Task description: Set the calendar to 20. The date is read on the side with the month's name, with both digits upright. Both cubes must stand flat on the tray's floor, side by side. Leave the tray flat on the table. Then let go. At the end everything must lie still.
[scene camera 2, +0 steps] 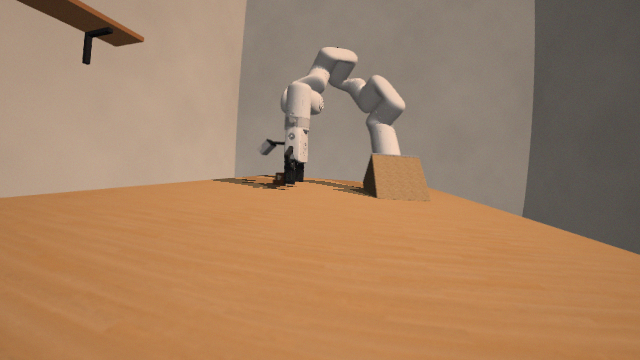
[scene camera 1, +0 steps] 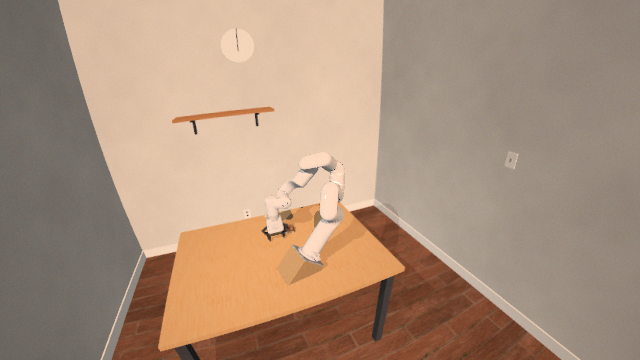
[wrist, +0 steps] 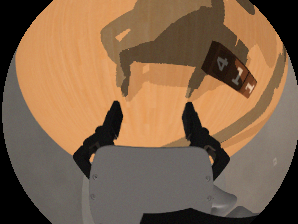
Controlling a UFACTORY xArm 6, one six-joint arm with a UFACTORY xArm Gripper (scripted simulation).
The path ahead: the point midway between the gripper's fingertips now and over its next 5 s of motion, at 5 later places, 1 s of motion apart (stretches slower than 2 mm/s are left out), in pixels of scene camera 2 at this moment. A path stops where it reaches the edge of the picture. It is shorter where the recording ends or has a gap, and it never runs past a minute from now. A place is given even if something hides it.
My gripper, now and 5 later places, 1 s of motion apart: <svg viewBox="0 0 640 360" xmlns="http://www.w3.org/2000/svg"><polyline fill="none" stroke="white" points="294,182 294,170 285,168 280,168 274,167 271,171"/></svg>
